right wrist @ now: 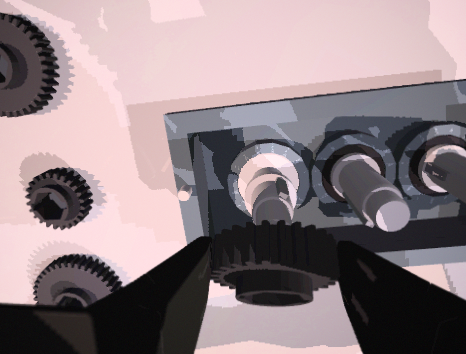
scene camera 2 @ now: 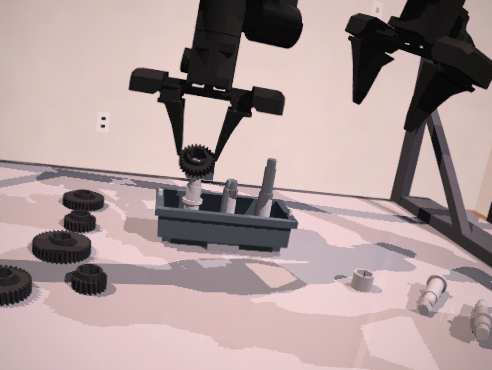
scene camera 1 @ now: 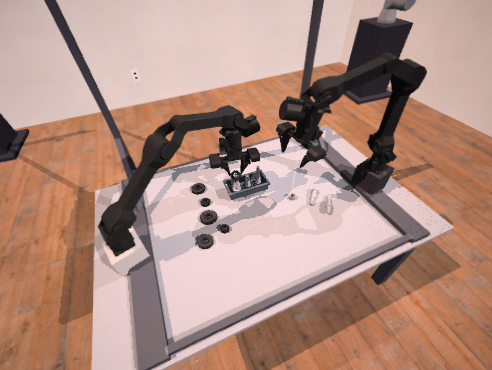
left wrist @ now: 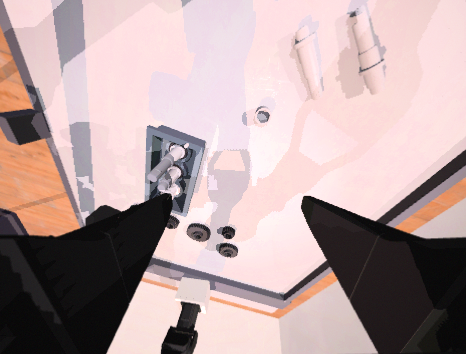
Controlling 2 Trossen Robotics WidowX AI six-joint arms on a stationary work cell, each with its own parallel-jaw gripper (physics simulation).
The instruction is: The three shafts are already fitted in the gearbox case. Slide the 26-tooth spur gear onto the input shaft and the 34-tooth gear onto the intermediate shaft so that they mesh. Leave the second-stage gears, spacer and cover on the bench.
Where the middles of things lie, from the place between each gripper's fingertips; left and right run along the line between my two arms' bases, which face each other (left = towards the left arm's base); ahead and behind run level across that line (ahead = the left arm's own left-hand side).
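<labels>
Grey gearbox case point(scene camera 2: 183, 226): 140 mm to the right of my left hand, 100 mm behind it, 170 mm below it. Intermediate shaft point(right wrist: 356, 177): 140 mm to the right of my left hand, 100 mm behind it, 150 mm below it.
The grey gearbox case is 40 mm to the left of my right hand and 80 mm below it. Relative to the intermediate shaft, my right hand is 50 mm to the right and 60 mm above.
</labels>
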